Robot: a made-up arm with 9 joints.
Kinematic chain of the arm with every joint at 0, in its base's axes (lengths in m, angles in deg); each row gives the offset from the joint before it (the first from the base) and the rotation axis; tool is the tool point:
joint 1: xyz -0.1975 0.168 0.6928 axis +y
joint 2: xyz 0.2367 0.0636 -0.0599 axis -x
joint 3: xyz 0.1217 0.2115 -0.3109 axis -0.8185 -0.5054 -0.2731
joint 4: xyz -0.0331 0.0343 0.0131 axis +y
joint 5: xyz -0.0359 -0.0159 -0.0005 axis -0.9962 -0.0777 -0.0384
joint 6: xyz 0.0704 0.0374 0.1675 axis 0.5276 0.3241 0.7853
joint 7: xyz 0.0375 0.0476 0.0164 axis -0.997 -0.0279 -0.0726
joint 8: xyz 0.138 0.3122 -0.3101 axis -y
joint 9: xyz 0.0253 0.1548 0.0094 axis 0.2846 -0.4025 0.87
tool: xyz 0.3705 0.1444 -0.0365
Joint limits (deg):
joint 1: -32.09..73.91
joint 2: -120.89..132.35
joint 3: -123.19..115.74
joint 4: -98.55..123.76
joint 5: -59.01..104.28
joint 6: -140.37..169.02
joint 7: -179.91..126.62
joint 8: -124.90..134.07
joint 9: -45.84..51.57
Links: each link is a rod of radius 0.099 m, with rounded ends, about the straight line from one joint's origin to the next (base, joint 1, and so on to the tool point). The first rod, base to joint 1, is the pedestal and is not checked.
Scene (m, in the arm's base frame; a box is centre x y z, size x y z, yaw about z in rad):
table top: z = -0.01
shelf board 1: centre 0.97 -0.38 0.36 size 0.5 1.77 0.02 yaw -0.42
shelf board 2: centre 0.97 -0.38 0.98 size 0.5 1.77 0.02 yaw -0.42
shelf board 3: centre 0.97 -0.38 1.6 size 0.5 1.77 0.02 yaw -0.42
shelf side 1: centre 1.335 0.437 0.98 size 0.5 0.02 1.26 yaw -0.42
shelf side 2: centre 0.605 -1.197 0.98 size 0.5 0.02 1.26 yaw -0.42
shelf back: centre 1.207 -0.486 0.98 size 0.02 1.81 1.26 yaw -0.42
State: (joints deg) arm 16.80 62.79 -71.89 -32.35 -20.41 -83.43 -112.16 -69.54 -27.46
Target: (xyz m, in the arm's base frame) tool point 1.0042 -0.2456 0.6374
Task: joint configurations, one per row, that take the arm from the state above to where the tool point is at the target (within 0.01 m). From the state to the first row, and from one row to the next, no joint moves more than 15 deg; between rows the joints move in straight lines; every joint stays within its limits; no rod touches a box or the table.
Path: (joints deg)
1: 15.82 59.48 -82.36 -32.58 -30.30 -83.35 -115.33 -64.32 -23.23
2: 14.84 56.17 -92.84 -32.81 -40.20 -83.26 -118.49 -59.10 -18.99

